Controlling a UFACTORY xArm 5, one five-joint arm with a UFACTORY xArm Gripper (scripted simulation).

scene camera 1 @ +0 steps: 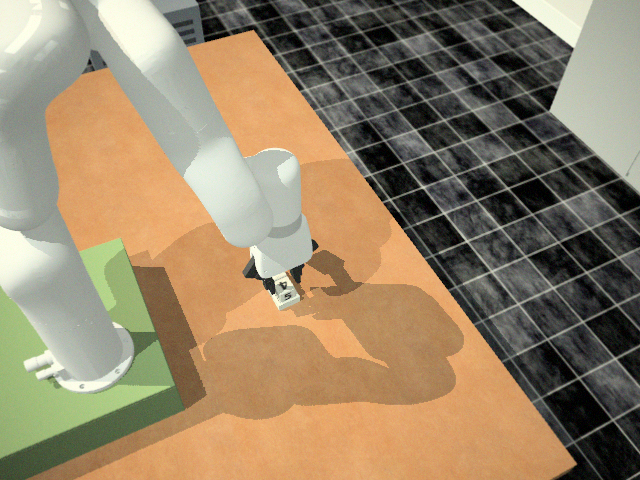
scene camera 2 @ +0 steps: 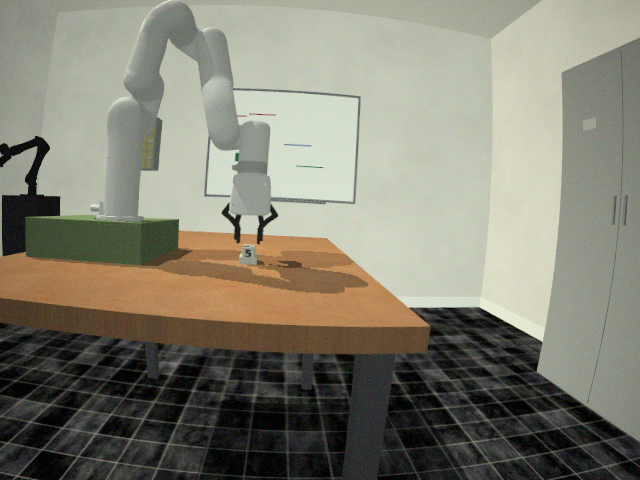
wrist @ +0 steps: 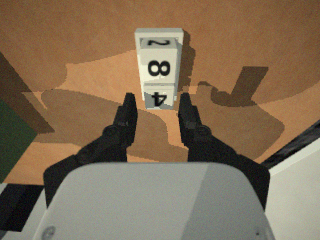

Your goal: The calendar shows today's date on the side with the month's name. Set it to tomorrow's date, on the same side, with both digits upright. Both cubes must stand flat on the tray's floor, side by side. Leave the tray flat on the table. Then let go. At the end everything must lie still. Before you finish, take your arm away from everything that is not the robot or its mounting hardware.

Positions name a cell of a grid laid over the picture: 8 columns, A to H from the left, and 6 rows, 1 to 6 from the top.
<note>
In view: the gripper (scene camera 1: D4) and a calendar cube (wrist: D3).
The gripper shows as well in scene camera 2 (scene camera 2: D4) and in the wrist view (wrist: D3).
</note>
